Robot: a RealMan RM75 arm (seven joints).
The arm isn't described. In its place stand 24 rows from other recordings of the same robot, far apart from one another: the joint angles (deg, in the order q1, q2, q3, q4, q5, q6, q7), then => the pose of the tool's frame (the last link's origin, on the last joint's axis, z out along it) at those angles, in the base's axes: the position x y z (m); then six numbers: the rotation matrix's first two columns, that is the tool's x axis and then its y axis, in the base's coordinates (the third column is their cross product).
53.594, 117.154, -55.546, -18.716, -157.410, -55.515, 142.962 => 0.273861, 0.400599, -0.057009, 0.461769, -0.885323, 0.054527, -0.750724, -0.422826, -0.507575
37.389, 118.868, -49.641, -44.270, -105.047, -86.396, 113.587 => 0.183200, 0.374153, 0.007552, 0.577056, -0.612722, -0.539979, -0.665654, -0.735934, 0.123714
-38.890, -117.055, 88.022, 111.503, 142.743, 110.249, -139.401 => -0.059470, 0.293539, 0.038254, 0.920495, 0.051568, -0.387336, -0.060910, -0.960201, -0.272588
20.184, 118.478, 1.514, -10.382, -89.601, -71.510, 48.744 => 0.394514, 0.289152, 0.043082, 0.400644, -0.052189, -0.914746, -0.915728, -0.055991, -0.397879
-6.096, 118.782, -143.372, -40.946, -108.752, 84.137, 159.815 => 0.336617, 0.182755, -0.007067, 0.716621, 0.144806, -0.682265, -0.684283, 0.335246, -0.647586
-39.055, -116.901, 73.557, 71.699, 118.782, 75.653, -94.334 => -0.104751, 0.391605, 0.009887, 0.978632, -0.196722, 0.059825, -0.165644, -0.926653, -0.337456
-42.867, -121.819, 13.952, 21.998, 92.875, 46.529, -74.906 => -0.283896, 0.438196, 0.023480, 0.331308, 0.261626, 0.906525, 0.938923, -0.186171, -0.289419
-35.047, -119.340, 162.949, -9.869, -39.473, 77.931, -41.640 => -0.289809, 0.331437, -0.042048, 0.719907, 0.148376, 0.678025, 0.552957, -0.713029, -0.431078
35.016, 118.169, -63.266, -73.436, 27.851, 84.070, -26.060 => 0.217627, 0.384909, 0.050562, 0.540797, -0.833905, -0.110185, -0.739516, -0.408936, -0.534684
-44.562, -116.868, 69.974, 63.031, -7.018, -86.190, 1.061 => -0.225320, 0.403108, 0.047672, 0.261750, 0.960403, 0.095461, 0.633645, -0.096398, -0.767594
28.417, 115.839, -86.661, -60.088, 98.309, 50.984, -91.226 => 0.143155, 0.389745, -0.015700, 0.850116, -0.076033, -0.521077, -0.322274, -0.857693, -0.400627
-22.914, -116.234, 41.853, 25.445, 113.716, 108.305, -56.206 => -0.284578, 0.236826, -0.009663, 0.764135, 0.197259, 0.614156, 0.215886, -0.975396, 0.044679
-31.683, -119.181, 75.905, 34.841, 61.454, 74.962, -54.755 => -0.168060, 0.361922, -0.026596, 0.671909, -0.113615, 0.731867, 0.233749, -0.905129, -0.355111
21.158, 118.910, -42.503, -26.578, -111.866, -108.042, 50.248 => 0.278371, 0.228764, -0.022626, 0.751746, -0.103103, -0.651343, -0.156219, -0.987431, -0.023996
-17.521, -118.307, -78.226, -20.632, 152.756, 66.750, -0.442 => -0.333900, 0.327910, 0.035874, 0.753704, -0.196385, 0.627187, 0.646014, 0.045949, -0.761941
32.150, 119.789, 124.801, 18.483, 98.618, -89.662, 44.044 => 0.220410, 0.319181, -0.040846, 0.679887, 0.082882, -0.728618, -0.215615, -0.927079, -0.306651
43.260, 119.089, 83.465, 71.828, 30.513, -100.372, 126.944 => 0.154869, 0.321174, -0.044285, 0.750578, -0.076799, 0.656303, -0.095104, -0.995437, -0.007718
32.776, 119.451, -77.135, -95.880, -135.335, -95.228, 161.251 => 0.104278, 0.333030, 0.029085, 0.743411, -0.666044, -0.061036, -0.648409, -0.695320, -0.309993
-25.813, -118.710, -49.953, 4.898, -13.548, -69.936, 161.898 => -0.350083, 0.284560, -0.052187, 0.862070, 0.125260, 0.491065, 0.467402, -0.571040, -0.674870
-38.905, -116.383, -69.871, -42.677, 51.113, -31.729, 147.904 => -0.135517, 0.397397, -0.097395, 0.899362, -0.422604, 0.112044, -0.268386, -0.735958, -0.621558
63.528, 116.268, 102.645, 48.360, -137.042, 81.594, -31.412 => 0.071283, 0.417158, -0.039866, 0.794438, -0.580719, 0.177862, -0.526982, -0.804680, -0.273460
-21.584, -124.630, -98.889, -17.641, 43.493, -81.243, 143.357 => -0.236803, 0.289177, -0.070982, 0.558436, -0.028590, 0.829055, 0.509556, -0.776815, -0.370015
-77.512, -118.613, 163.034, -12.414, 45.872, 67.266, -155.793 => -0.175014, 0.413346, -0.068159, 0.277557, 0.949119, -0.148778, 0.828023, -0.314868, -0.463935
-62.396, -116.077, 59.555, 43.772, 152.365, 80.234, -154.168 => -0.124907, 0.443692, -0.003156, 0.593894, 0.803871, -0.032891, 0.721558, -0.550274, -0.420182
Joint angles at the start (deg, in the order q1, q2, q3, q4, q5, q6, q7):
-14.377 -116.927 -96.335 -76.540 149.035 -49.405 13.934
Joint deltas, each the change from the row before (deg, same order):
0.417 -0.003 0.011 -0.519 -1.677 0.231 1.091
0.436 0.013 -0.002 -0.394 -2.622 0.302 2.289
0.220 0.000 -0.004 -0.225 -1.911 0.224 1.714
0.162 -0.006 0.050 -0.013 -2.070 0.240 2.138
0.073 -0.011 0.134 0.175 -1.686 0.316 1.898
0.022 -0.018 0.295 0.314 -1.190 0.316 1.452
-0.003 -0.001 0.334 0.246 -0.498 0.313 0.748
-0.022 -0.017 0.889 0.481 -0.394 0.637 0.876
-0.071 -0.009 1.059 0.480 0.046 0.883 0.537
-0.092 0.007 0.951 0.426 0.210 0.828 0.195
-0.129 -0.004 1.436 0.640 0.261 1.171 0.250
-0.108 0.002 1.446 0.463 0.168 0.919 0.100
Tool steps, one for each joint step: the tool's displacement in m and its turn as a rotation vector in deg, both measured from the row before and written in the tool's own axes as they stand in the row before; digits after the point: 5 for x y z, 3 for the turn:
0.00090 0.00229 -0.00152 -1.072 0.745 -0.063
0.00098 0.00350 -0.00137 -1.670 0.927 0.450
0.00122 0.00282 -0.00077 -1.227 0.730 0.403
0.00076 0.00316 -0.00016 -1.338 0.652 0.695
0.00035 0.00275 0.00050 -1.079 0.511 0.728
-0.00053 0.00254 0.00116 -0.819 0.228 0.678
-0.00059 0.00160 0.00109 -0.369 0.075 0.519
-0.00182 0.00333 0.00259 -0.468 -0.108 0.978
-0.00153 0.00321 0.00291 -0.180 -0.075 1.096
-0.00119 0.00259 0.00257 -0.039 -0.068 0.851
-0.00201 0.00420 0.00381 -0.143 -0.147 1.199
-0.00177 0.00490 0.00336 -0.330 -0.195 1.071

